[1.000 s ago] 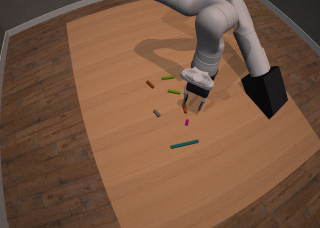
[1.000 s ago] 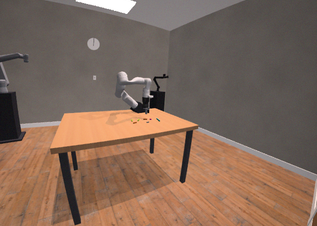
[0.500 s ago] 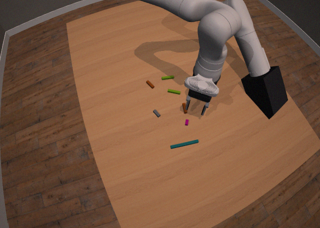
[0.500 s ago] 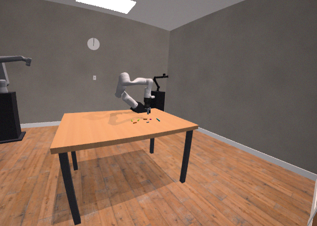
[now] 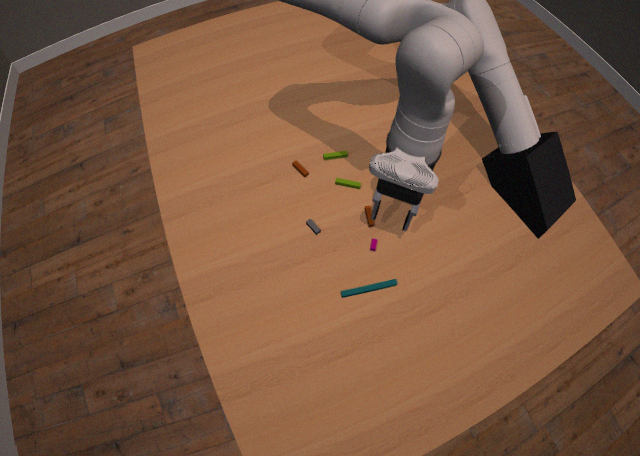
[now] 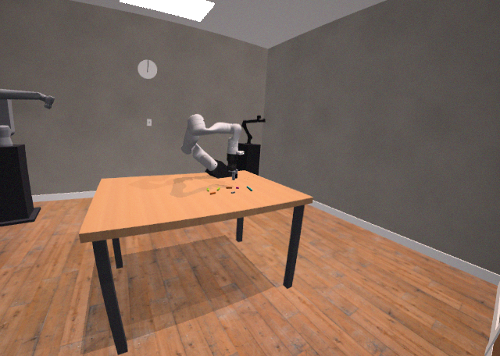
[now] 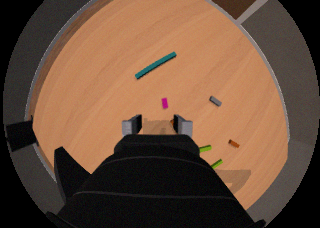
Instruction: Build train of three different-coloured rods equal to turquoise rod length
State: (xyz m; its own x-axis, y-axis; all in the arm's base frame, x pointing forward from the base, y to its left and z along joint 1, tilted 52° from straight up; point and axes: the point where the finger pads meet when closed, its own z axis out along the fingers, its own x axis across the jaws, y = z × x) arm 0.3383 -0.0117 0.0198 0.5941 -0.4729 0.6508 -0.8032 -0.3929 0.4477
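My gripper is now 7 cm above the magenta rod, 3 cm short of it and 1 cm to the right of it. The rest, counted from my hand: turquoise rod: 9 cm ahead, 7 cm to the left, 7 cm below; then grey rod: 10 cm ahead, 8 cm to the right, 7 cm below.
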